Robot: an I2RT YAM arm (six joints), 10 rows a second.
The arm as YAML. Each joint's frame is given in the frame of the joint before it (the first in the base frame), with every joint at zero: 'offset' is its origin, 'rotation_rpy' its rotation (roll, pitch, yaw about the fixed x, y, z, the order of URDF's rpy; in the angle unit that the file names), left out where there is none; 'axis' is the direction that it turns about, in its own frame. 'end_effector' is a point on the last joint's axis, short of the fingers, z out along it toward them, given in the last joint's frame.
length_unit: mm
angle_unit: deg
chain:
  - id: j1
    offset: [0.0, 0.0, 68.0]
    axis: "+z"
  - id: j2
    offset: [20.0, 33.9, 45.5]
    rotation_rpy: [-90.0, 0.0, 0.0]
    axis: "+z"
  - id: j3
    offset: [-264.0, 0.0, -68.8]
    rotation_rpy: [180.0, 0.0, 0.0]
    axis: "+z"
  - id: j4
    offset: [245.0, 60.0, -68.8]
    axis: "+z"
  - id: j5
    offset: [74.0, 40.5, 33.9]
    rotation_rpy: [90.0, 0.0, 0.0]
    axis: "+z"
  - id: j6
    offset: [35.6, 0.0, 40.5]
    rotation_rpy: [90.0, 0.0, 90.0]
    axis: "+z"
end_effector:
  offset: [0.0, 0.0, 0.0]
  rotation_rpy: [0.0, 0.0, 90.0]
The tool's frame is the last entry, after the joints.
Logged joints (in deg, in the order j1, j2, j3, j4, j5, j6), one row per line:
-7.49, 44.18, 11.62, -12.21, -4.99, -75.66
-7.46, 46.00, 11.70, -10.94, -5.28, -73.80
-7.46, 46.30, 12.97, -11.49, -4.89, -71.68
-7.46, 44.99, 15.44, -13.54, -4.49, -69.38
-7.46, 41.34, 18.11, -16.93, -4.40, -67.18
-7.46, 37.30, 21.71, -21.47, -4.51, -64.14
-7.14, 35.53, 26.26, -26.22, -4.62, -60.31
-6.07, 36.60, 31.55, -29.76, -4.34, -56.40
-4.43, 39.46, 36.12, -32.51, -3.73, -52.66
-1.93, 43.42, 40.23, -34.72, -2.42, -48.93
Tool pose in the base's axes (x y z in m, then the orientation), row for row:
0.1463, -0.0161, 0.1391, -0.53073, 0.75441, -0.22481, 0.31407
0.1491, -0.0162, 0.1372, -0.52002, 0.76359, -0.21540, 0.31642
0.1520, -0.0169, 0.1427, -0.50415, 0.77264, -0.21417, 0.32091
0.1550, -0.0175, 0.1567, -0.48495, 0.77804, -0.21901, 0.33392
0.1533, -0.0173, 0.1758, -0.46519, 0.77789, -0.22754, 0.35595
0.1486, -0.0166, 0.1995, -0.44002, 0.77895, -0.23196, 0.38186
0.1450, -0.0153, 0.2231, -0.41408, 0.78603, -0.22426, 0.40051
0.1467, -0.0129, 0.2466, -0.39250, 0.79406, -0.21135, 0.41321
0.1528, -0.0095, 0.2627, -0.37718, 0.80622, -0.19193, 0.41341
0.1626, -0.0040, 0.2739, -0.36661, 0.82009, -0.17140, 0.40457
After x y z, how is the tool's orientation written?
As a quaternion, x y z w.
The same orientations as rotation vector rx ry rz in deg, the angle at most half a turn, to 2 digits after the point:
-80.16, 113.94, -33.95
-78.45, 115.19, -32.49
-75.89, 116.30, -32.24
-72.53, 116.37, -32.76
-68.84, 115.12, -33.67
-64.32, 113.87, -33.91
-60.00, 113.90, -32.50
-56.54, 114.39, -30.45
-54.33, 116.13, -27.65
-53.03, 118.62, -24.79

